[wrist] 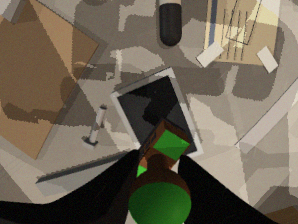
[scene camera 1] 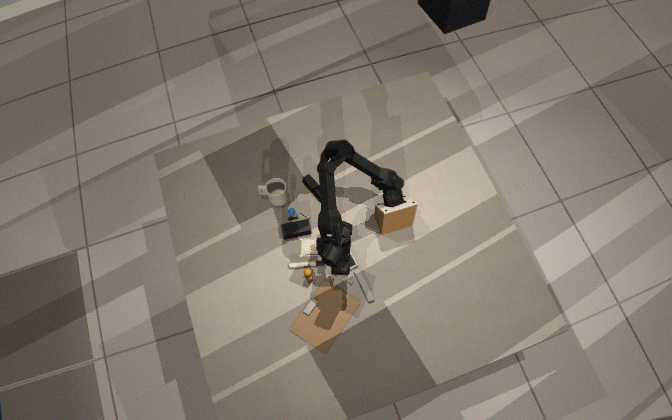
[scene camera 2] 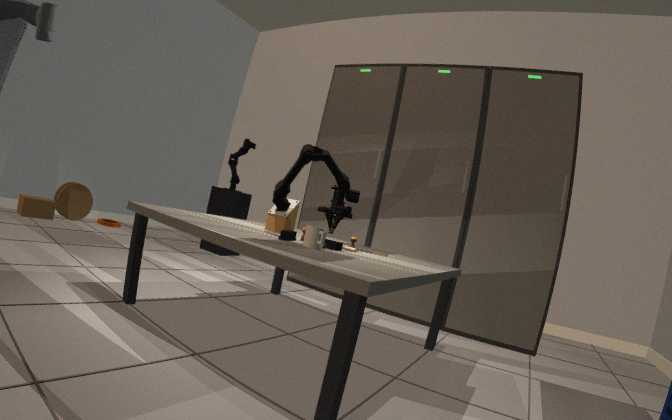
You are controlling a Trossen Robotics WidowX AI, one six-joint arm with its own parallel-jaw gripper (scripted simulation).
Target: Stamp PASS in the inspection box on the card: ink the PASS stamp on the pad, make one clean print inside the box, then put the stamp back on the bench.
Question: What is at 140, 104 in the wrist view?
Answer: An ink pad.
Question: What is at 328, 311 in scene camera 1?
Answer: A brown board.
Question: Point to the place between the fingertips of my gripper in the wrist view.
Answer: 159, 159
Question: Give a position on a brown board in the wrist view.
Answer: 50, 54
